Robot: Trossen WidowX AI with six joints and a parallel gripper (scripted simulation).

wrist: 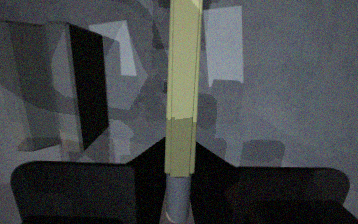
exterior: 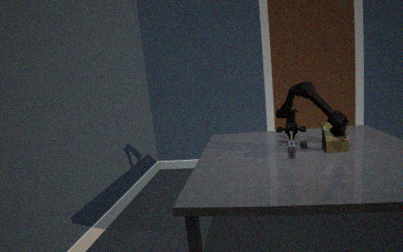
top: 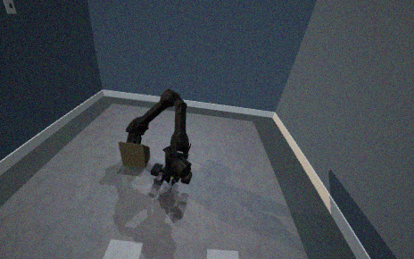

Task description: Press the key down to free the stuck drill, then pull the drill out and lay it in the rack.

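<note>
The drill lies 40 mm to the left of my gripper tip, 40 mm above it and 10 mm ahead of it. Also, from my gripper tip: rack 70 mm behind, 50 mm to the left, 10 mm below.
</note>
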